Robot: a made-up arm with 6 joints. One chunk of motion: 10 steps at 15 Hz.
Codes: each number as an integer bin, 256 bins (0 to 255) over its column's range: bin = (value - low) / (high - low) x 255, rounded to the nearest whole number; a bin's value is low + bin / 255 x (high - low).
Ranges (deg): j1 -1.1..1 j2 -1.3..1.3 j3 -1.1..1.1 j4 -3..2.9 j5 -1..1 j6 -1.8..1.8
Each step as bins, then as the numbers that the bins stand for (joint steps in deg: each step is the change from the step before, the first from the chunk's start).
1 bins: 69 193 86 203 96 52
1 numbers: -0.532 0.668 -0.358 1.697 -0.247 -1.066
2 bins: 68 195 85 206 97 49
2 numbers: -0.540 0.688 -0.367 1.766 -0.239 -1.108
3 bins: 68 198 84 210 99 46
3 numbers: -0.540 0.719 -0.375 1.859 -0.224 -1.151
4 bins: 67 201 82 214 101 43
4 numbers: -0.548 0.749 -0.393 1.951 -0.208 -1.193
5 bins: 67 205 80 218 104 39
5 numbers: -0.548 0.790 -0.410 2.044 -0.184 -1.249
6 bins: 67 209 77 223 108 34
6 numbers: -0.548 0.831 -0.436 2.160 -0.153 -1.320
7 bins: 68 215 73 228 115 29
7 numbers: -0.540 0.892 -0.470 2.275 -0.098 -1.391
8 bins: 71 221 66 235 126 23
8 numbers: -0.515 0.953 -0.531 2.437 -0.012 -1.475
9 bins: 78 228 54 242 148 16
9 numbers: -0.458 1.025 -0.634 2.599 0.161 -1.574
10 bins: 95 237 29 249 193 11
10 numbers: -0.318 1.116 -0.850 2.761 0.514 -1.645
